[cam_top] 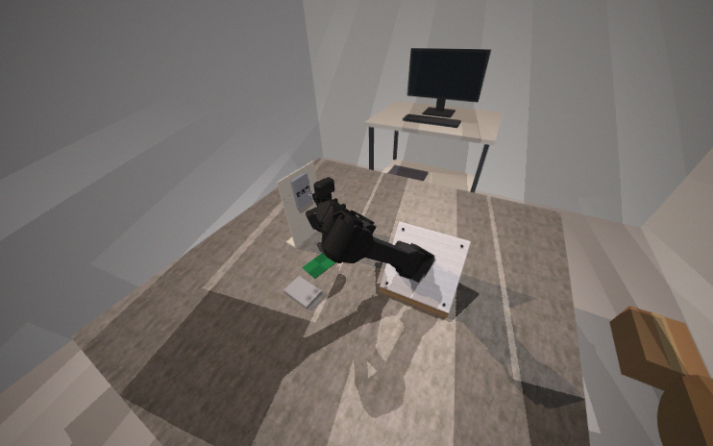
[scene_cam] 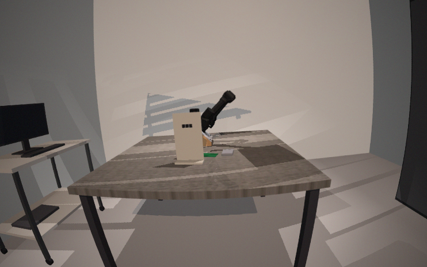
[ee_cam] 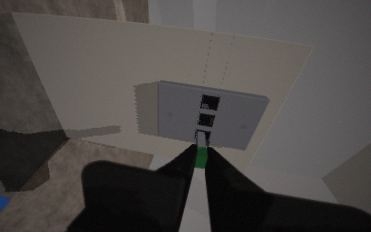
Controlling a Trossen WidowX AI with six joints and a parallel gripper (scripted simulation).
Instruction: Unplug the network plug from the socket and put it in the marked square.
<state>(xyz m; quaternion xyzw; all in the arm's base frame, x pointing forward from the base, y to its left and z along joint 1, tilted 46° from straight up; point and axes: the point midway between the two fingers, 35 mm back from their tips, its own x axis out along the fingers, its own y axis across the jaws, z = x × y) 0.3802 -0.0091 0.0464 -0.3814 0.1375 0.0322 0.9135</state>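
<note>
Right now my gripper tip is 220 mm above the blue square, 100 mm past it and 60 mm to the left of it. From my gripper tip the other things lie so: green network plug (right at my gripper tip); then beige panel (80 mm below, 60 mm ahead, 10 mm to the left); then grey block (220 mm to the left, 210 mm below, 120 mm behind).
</note>
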